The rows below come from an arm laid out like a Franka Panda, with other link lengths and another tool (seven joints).
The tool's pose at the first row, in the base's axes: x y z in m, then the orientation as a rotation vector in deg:
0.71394, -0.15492, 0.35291, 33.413, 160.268, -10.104
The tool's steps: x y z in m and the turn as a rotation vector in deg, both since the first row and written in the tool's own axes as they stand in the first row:
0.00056, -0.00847, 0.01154, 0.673, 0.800, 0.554
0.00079, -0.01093, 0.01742, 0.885, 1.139, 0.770
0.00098, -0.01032, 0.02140, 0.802, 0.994, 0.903
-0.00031, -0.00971, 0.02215, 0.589, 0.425, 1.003
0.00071, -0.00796, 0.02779, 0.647, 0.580, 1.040
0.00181, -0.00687, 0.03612, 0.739, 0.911, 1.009
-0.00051, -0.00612, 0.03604, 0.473, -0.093, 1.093
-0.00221, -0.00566, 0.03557, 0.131, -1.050, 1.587
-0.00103, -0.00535, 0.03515, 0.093, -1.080, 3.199
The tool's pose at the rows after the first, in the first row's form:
0.71282, -0.16444, 0.34226, 34.541, 160.894, -10.747
0.71305, -0.16762, 0.33674, 34.978, 161.159, -10.920
0.71410, -0.16768, 0.33285, 35.107, 160.967, -10.810
0.71567, -0.16774, 0.33247, 35.051, 160.370, -10.626
0.71686, -0.16675, 0.32669, 35.155, 160.510, -10.663
0.71837, -0.16679, 0.31835, 35.218, 160.846, -10.720
0.72070, -0.16696, 0.31906, 35.016, 159.833, -10.569
0.72227, -0.16710, 0.31998, 35.373, 158.715, -10.219
0.72125, -0.16630, 0.32001, 37.571, 158.097, -9.843

